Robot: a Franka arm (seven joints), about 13 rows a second.
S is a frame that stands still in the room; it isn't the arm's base.
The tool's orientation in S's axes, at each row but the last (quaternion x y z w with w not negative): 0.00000 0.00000 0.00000 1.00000; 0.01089 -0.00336 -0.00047 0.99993; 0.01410 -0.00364 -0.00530 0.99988; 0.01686 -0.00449 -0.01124 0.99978; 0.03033 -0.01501 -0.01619 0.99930; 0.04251 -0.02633 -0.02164 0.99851; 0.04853 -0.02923 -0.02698 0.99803; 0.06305 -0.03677 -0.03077 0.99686; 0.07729 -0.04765 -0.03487 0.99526; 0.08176 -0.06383 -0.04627 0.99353; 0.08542 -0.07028 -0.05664 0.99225; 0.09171 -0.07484 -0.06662 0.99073
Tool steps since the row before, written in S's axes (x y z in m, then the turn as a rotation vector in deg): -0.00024 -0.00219 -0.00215 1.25 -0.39 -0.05; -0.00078 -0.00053 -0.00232 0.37 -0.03 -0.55; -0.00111 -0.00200 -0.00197 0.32 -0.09 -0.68; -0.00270 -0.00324 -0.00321 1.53 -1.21 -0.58; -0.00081 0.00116 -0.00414 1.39 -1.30 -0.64; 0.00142 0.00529 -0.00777 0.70 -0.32 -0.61; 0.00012 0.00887 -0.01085 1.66 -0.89 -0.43; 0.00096 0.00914 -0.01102 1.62 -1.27 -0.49; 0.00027 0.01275 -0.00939 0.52 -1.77 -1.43; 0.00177 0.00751 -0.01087 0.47 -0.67 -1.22; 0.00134 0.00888 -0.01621 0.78 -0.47 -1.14; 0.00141 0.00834 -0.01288 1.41 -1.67 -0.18
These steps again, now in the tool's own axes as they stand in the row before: -0.00024 -0.00219 -0.00215 1.25 -0.39 -0.05; -0.00080 -0.00058 -0.00230 0.37 -0.04 -0.55; -0.00110 -0.00207 -0.00190 0.32 -0.11 -0.68; -0.00265 -0.00341 -0.00307 1.55 -1.19 -0.55; -0.00097 0.00088 -0.00418 1.41 -1.29 -0.60; 0.00078 0.00466 -0.00825 0.68 -0.34 -0.62; -0.00099 0.00775 -0.01163 1.68 -0.84 -0.44; -0.00041 0.00769 -0.01210 1.66 -1.23 -0.45; -0.00155 0.01111 -0.01118 0.52 -1.94 -1.19; -0.00032 0.00569 -0.01205 0.39 -0.83 -1.15; -0.00189 0.00595 -0.01745 0.68 -0.58 -1.15; -0.00159 0.00582 -0.01418 1.60 -1.49 -0.11
